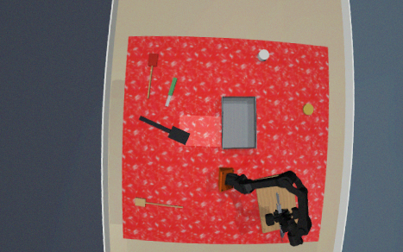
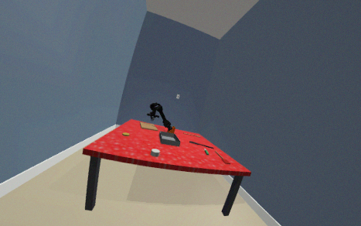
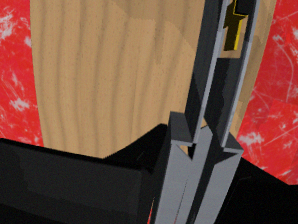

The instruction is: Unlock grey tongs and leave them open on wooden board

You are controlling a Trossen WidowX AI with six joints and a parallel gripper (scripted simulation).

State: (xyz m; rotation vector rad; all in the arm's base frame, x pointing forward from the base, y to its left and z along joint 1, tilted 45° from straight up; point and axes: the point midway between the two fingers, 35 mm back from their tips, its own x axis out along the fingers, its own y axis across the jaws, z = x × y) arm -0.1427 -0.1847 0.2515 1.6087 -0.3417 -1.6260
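Right now my gripper tip is 9 cm above the wooden board, 4 cm to the left of it and 1 cm short of it. The rest, counted from my gripper tip: yellow disc 62 cm ahead, 13 cm to the right, 9 cm below; grey roasting tin 46 cm ahead, 30 cm to the left, 7 cm below; yellow lock piece 5 cm behind, 4 cm above, 2 cm to the right.
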